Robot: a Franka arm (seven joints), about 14 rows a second.
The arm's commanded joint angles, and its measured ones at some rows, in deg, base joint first. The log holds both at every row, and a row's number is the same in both.
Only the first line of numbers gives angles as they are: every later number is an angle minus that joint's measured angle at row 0.
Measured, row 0:
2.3, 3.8, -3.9, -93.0, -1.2, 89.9, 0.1
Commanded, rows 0 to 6:
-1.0, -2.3, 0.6, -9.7, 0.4, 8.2, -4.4
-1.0, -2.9, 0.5, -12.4, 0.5, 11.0, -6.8
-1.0, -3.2, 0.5, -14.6, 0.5, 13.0, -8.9
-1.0, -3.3, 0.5, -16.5, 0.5, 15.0, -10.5
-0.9, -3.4, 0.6, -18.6, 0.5, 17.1, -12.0
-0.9, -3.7, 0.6, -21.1, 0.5, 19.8, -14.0
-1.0, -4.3, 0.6, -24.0, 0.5, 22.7, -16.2
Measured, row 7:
-0.2, -0.8, 0.0, -17.4, 0.0, 17.8, -12.0
